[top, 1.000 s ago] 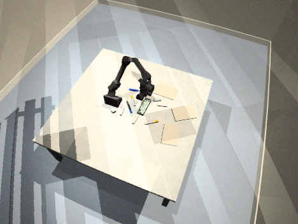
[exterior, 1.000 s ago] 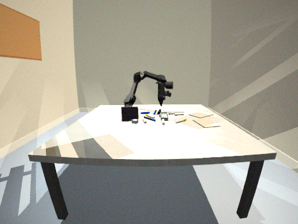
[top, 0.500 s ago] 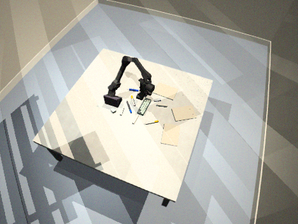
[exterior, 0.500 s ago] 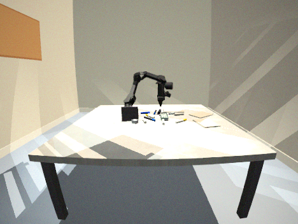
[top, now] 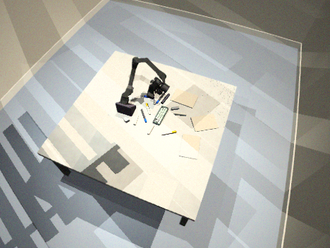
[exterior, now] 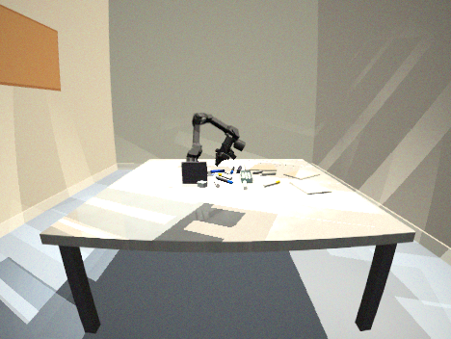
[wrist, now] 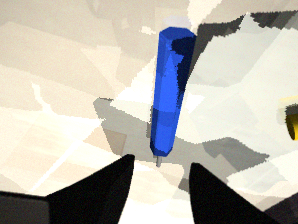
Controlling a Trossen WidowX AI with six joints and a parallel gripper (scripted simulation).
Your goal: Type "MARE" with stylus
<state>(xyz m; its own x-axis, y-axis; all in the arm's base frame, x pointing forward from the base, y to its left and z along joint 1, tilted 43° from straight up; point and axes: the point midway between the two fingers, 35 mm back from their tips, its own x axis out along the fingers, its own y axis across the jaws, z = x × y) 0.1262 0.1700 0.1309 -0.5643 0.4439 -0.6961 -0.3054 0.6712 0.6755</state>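
Now: the blue hexagonal stylus 4 cm below my gripper tip, 2 cm behind it and 1 cm to the right of it.
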